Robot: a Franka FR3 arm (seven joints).
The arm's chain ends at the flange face. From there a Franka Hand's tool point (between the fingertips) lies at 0.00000 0.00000 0.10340 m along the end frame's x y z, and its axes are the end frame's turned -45 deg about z.
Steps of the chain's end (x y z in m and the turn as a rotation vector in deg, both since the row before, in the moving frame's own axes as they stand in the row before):
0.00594, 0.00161, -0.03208, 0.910, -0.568, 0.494
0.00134, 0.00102, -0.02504, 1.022, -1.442, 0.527
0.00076, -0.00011, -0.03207, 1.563, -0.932, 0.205
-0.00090, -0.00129, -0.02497, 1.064, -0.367, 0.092
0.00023, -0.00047, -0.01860, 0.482, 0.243, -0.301
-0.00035, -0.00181, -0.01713, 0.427, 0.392, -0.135
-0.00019, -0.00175, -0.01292, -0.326, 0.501, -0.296
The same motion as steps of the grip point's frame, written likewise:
0.00351, 0.00345, -0.03210, 1.045, 0.242, 0.494
-0.00030, -0.00148, -0.02509, 1.742, -0.297, 0.527
0.00143, -0.00272, -0.03212, 1.764, 0.446, 0.205
0.00117, -0.00337, -0.02499, 1.012, 0.493, 0.092
0.00142, -0.00048, -0.01860, 0.169, 0.513, -0.301
0.00208, -0.00157, -0.01714, 0.025, 0.579, -0.135
0.00133, -0.00032, -0.01293, -0.585, 0.124, -0.296

